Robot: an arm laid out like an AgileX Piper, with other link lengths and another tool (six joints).
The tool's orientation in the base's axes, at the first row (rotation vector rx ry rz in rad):
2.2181, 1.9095, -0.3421
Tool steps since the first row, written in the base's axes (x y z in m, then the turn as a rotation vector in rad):
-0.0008, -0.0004, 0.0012, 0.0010, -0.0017, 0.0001
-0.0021, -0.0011, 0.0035, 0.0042, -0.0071, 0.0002
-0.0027, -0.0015, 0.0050, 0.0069, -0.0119, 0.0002
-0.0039, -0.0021, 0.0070, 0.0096, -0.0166, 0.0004
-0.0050, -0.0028, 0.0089, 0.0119, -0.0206, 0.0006
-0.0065, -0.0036, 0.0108, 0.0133, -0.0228, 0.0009
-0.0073, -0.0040, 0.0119, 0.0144, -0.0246, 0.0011
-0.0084, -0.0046, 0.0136, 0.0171, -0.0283, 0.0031
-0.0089, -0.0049, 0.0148, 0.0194, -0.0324, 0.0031
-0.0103, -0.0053, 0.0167, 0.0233, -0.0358, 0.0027
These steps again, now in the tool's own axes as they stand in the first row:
-0.0008, -0.0007, -0.0010, -0.0015, 0.0012, 0.0004
-0.0024, -0.0019, -0.0029, -0.0062, 0.0052, 0.0017
-0.0033, -0.0025, -0.0042, -0.0103, 0.0086, 0.0030
-0.0046, -0.0036, -0.0059, -0.0144, 0.0120, 0.0041
-0.0060, -0.0046, -0.0074, -0.0179, 0.0148, 0.0049
-0.0075, -0.0059, -0.0089, -0.0199, 0.0165, 0.0052
-0.0084, -0.0067, -0.0098, -0.0215, 0.0179, 0.0055
-0.0096, -0.0077, -0.0112, -0.0252, 0.0211, 0.0046
-0.0103, -0.0081, -0.0123, -0.0288, 0.0240, 0.0057
-0.0114, -0.0094, -0.0139, -0.0313, 0.0284, 0.0069

